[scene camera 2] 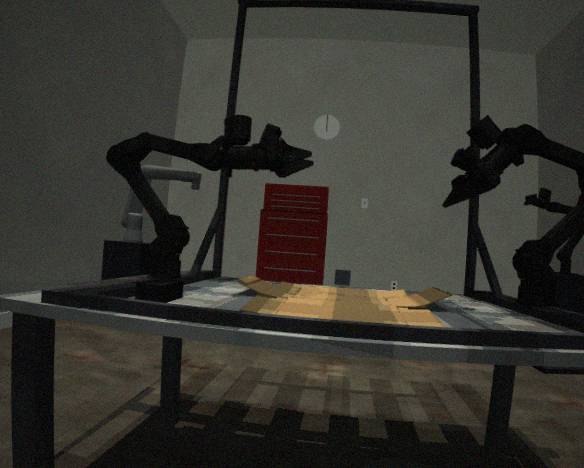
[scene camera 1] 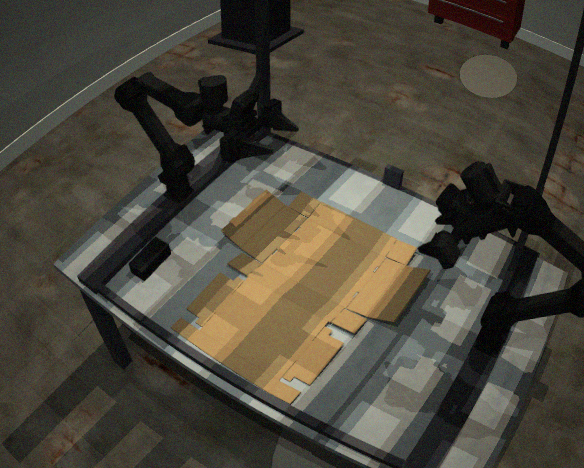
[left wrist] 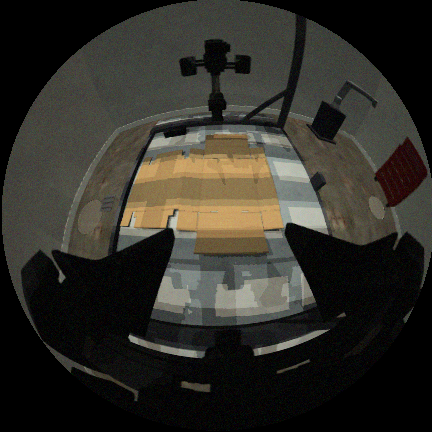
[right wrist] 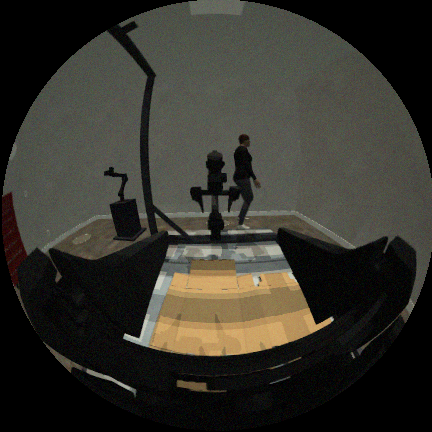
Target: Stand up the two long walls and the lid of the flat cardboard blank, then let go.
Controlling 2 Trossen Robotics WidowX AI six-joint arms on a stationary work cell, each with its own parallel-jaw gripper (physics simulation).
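Frame: origin at the left arm's base, x left, y back, z up, level; metres.
Seen in the pictures: left gripper, fingertip midpoint: [scene camera 2: 449,204] [scene camera 1: 427,235] [left wrist: 230,231] [right wrist: 215,211]; right gripper, fingertip midpoint: [scene camera 2: 312,158] [scene camera 1: 285,140] [left wrist: 215,62] [right wrist: 224,234]; left arm's base at its link origin: [scene camera 2: 533,305] [scene camera 1: 489,343] [left wrist: 227,340] [right wrist: 215,237]; right arm's base at its link origin: [scene camera 2: 164,277] [scene camera 1: 178,193] [left wrist: 216,118].
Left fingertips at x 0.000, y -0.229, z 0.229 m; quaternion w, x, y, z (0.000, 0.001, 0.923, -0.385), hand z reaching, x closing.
Pixels of each thing's middle, then the offset from my left fingertips to it. "*": a spot on its surface instead.
- flap at a spot on its surface: [scene camera 1: 265,225] [left wrist: 227,146] * dx -0.035, dy -0.420, dz -0.236 m
- black block at the middle of its body: [scene camera 2: 160,290] [scene camera 1: 149,258] [left wrist: 174,130] dx +0.221, dy -0.592, dz -0.231 m
- small dark block at the middle of its body: [scene camera 1: 393,176] [scene camera 2: 342,277] [left wrist: 317,180] dx -0.368, dy -0.229, dz -0.217 m
The tan cardboard blank [scene camera 1: 300,280] [scene camera 2: 350,305] [left wrist: 200,190] [right wrist: 225,305] lies spread out on the table, its broad middle flat. A flap [scene camera 1: 265,225] [scene camera 2: 257,284] [left wrist: 227,145] on the picture's left in the scene views tilts up slightly. A flap [scene camera 1: 400,295] [scene camera 2: 432,296] [left wrist: 230,242] [right wrist: 214,267] on the right also tilts up at its outer edge. No panel stands upright. My left gripper [scene camera 1: 430,234] [scene camera 2: 446,202] [left wrist: 230,231] is open and empty, above the table by the right flap, angled down. My right gripper [scene camera 1: 285,139] [scene camera 2: 312,158] is open and empty, high and roughly level.
A black block [scene camera 1: 150,257] [left wrist: 175,132] lies left of the blank. A small dark block [scene camera 1: 393,176] [left wrist: 318,181] stands at the table's far edge in scene camera 1. A dark raised frame borders the table. A person [right wrist: 243,165] is beyond the left arm.
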